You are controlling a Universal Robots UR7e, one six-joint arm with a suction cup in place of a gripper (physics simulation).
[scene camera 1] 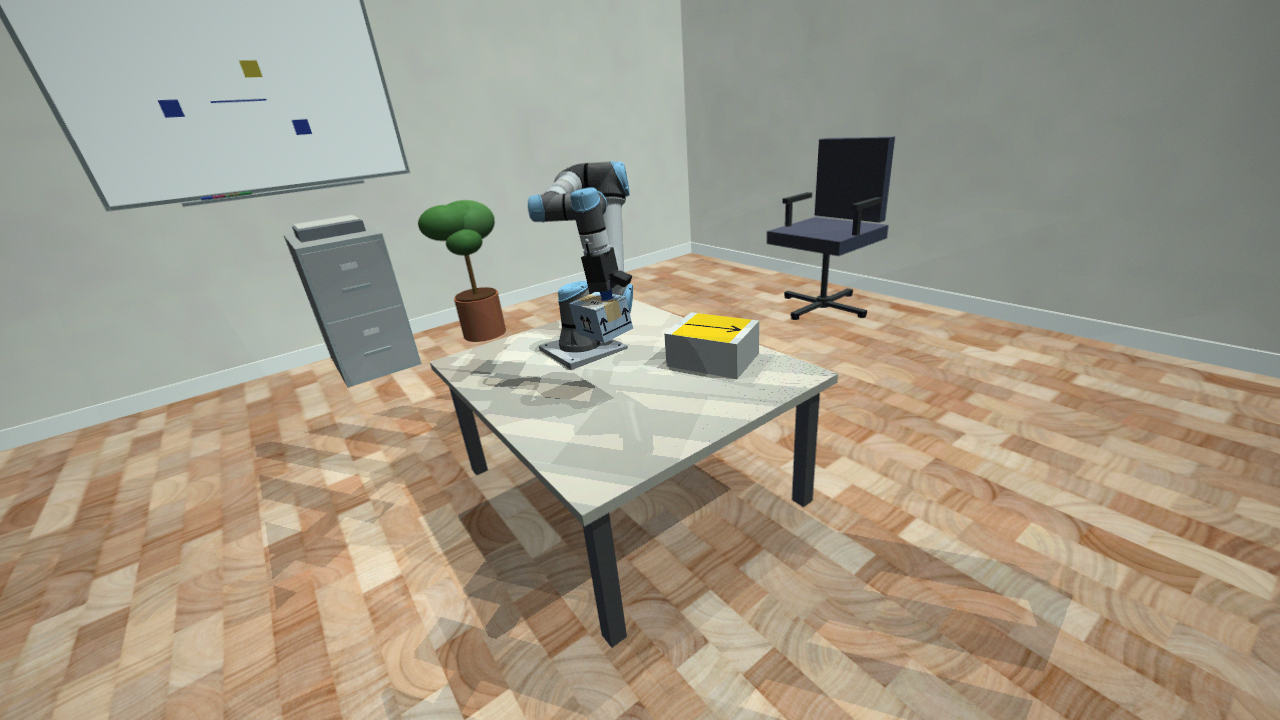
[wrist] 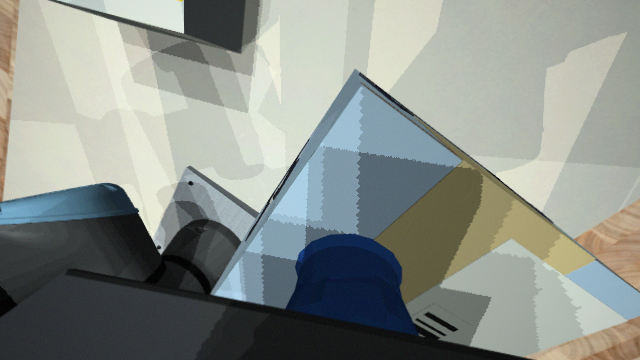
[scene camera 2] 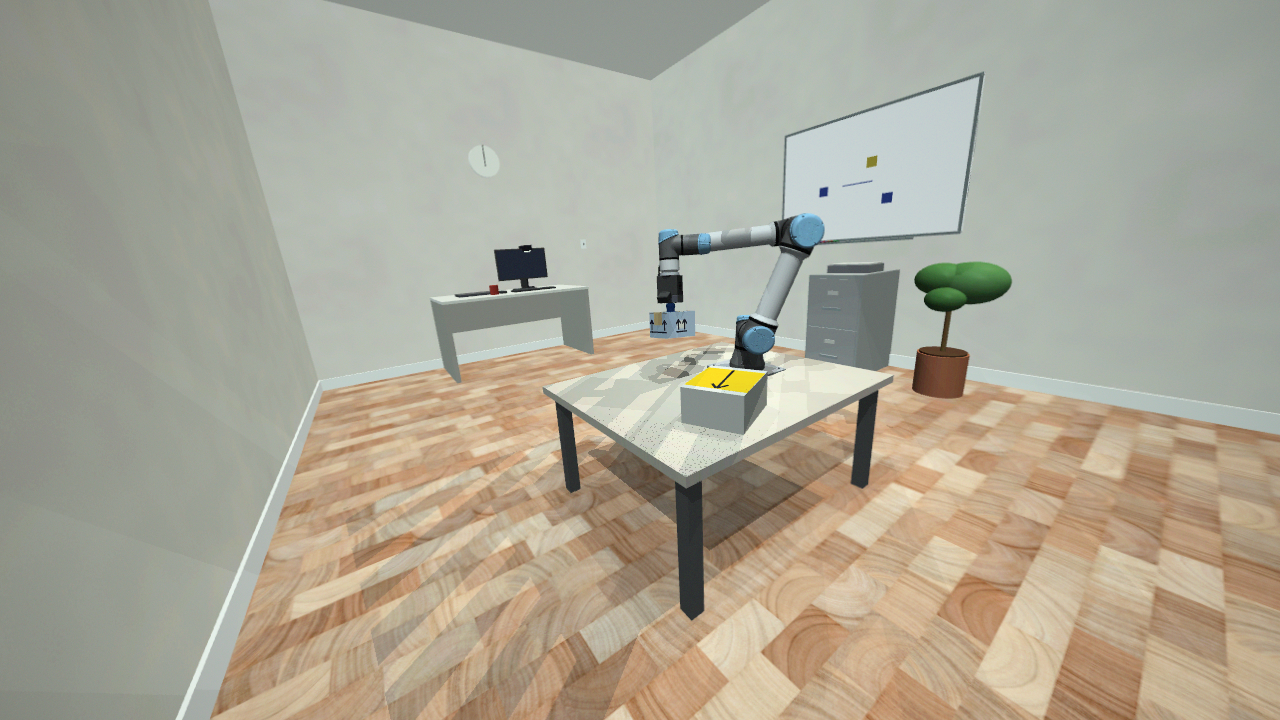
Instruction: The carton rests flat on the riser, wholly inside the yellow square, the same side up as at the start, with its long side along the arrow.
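Observation:
A light blue carton (scene camera 1: 602, 319) (scene camera 2: 672, 324) (wrist: 395, 165) with a tan tape band, a pale label on top and black up arrows on its sides hangs in the air under my suction cup (scene camera 1: 605, 295) (scene camera 2: 669, 307) (wrist: 350, 260). The blue cup is on its top face, and the carton looks level. The grey riser (scene camera 1: 700, 356) (scene camera 2: 714, 411) stands on the table, apart from the carton. The yellow square (scene camera 1: 700, 323) (scene camera 2: 739, 377) with a black arrow is on the riser's top. In the wrist view a corner of the riser (wrist: 215, 22) shows at the top left.
The table (scene camera 1: 626, 447) (scene camera 2: 617, 411) carries the riser and the arm's base plate (scene camera 1: 572, 360) (wrist: 220, 192). The arm's base stands close to the carton in the wrist view. A plant (scene camera 1: 480, 313) (scene camera 2: 940, 371) and a filing cabinet (scene camera 1: 358, 304) (scene camera 2: 850, 313) stand beyond the table.

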